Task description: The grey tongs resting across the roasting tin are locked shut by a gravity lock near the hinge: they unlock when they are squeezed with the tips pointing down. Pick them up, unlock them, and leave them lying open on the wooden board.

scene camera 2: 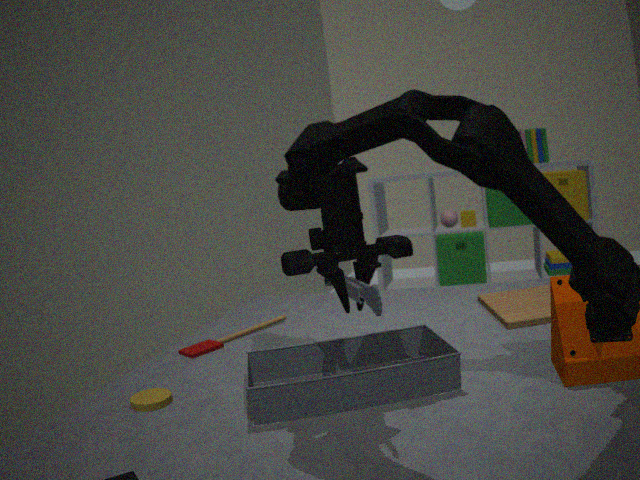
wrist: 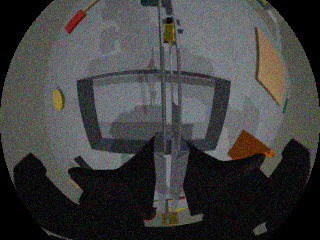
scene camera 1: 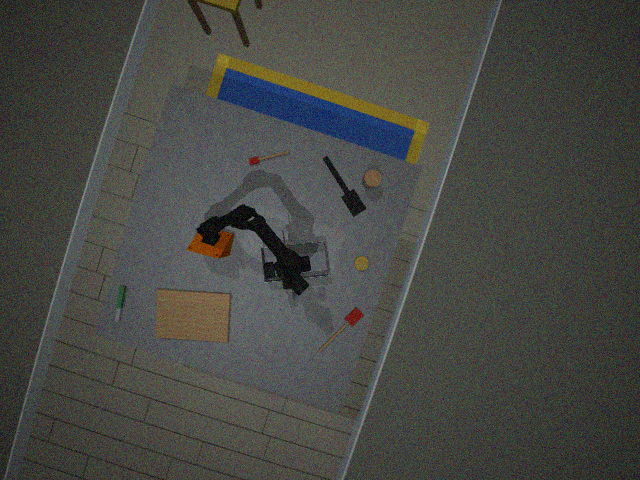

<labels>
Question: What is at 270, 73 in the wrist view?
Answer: A wooden board.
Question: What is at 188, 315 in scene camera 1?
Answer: A wooden board.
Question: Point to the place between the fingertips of my gripper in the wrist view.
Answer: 165, 139
</labels>
